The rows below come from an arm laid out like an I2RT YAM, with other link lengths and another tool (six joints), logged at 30 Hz.
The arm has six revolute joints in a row. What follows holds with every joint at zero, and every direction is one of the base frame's. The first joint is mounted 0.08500 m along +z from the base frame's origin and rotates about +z. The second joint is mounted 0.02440 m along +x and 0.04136 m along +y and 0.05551 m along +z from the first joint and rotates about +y. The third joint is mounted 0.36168 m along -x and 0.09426 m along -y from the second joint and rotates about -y. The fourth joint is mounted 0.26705 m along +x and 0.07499 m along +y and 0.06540 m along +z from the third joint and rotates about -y. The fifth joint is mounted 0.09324 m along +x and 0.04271 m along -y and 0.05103 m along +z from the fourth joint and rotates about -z. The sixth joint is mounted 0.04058 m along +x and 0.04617 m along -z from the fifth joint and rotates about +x. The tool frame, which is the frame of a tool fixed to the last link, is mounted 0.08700 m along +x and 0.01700 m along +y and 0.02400 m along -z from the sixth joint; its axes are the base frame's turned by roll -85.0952, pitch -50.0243 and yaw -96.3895 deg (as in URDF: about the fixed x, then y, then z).
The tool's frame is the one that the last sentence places.
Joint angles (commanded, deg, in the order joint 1, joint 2, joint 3, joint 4, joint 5, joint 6), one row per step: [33.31 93.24 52.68 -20.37 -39.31 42.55]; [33.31 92.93 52.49 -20.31 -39.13 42.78]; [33.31 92.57 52.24 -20.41 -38.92 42.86]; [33.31 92.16 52.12 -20.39 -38.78 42.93]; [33.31 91.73 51.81 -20.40 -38.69 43.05]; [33.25 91.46 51.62 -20.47 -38.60 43.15]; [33.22 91.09 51.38 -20.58 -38.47 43.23]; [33.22 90.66 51.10 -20.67 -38.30 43.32]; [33.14 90.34 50.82 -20.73 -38.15 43.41]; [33.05 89.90 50.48 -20.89 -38.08 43.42]
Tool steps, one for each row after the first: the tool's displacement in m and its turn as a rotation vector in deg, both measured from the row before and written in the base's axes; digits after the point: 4 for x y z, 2 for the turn. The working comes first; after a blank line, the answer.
Tool pose at each row, in the base's axes (x y z in m, rotation vector in deg; the steps are taken from these numbers as rounded here): [0.2669 0.2740 0.2252 -128.24 46.43 17.52]; [0.2662 0.2733 0.2258 -128.16 46.67 17.31]; [0.2649 0.2721 0.2261 -128.23 46.86 17.13]; [0.2641 0.2714 0.2277 -128.10 46.82 16.78]; [0.2625 0.2702 0.2284 -128.05 46.94 16.67]; [0.2617 0.2690 0.2287 -128.03 47.16 16.59]; [0.2604 0.2677 0.2292 -128.04 47.34 16.47]; [0.2588 0.2664 0.2297 -128.05 47.49 16.29]; [0.2577 0.2649 0.2297 -128.06 47.77 16.16]; [0.2560 0.2629 0.2299 -128.08 47.96 16.09]

[-0.0007 -0.0007 0.0006 -0.04 -0.07 -0.24]; [-0.0013 -0.0012 0.0003 -0.15 -0.05 -0.15]; [-0.0008 -0.0007 0.0016 0.07 -0.28 -0.12]; [-0.0016 -0.0012 0.0007 -0.01 -0.04 -0.13]; [-0.0008 -0.0012 0.0003 -0.06 0.02 -0.17]; [-0.0013 -0.0013 0.0005 -0.09 -0.02 -0.15]; [-0.0016 -0.0013 0.0005 -0.09 -0.07 -0.15]; [-0.0011 -0.0015 0.0000 -0.12 0.01 -0.21]; [-0.0017 -0.0020 0.0002 -0.09 0.02 -0.14]
